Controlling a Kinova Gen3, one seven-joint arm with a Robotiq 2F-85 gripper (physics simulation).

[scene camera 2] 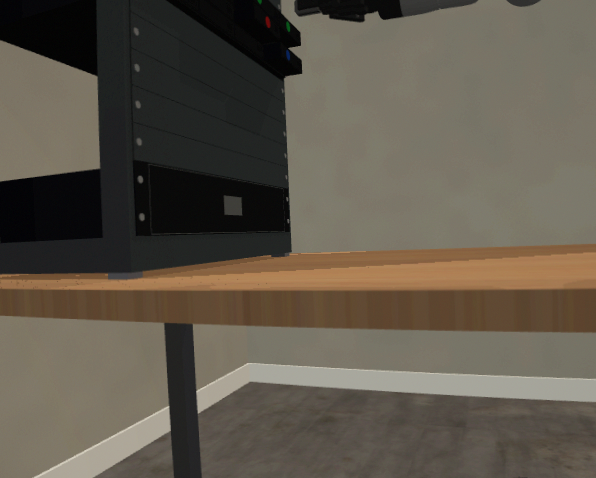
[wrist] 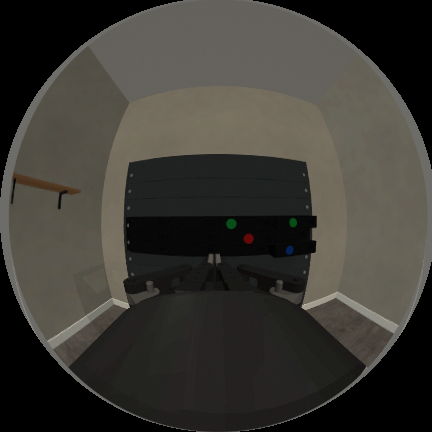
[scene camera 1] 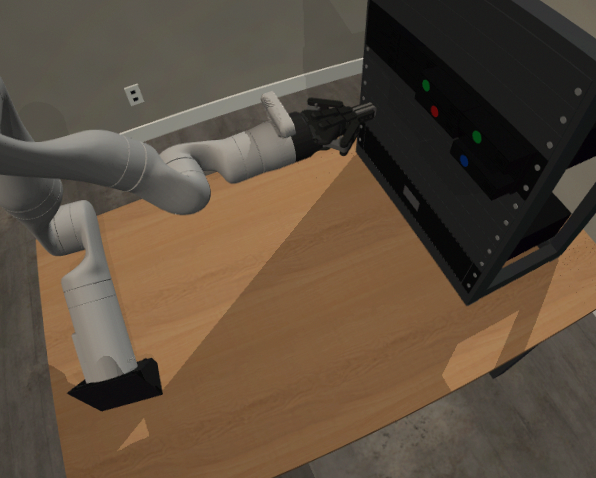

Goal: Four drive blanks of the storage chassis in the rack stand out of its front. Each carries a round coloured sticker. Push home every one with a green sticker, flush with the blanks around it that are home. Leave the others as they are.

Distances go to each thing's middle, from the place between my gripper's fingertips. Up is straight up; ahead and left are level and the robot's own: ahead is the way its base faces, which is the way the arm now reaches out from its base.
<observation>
My gripper is now 160 mm short of the blue-stickered blank (scene camera 2: 277,55), 150 mm to the left of it and 10 mm above it.
</observation>
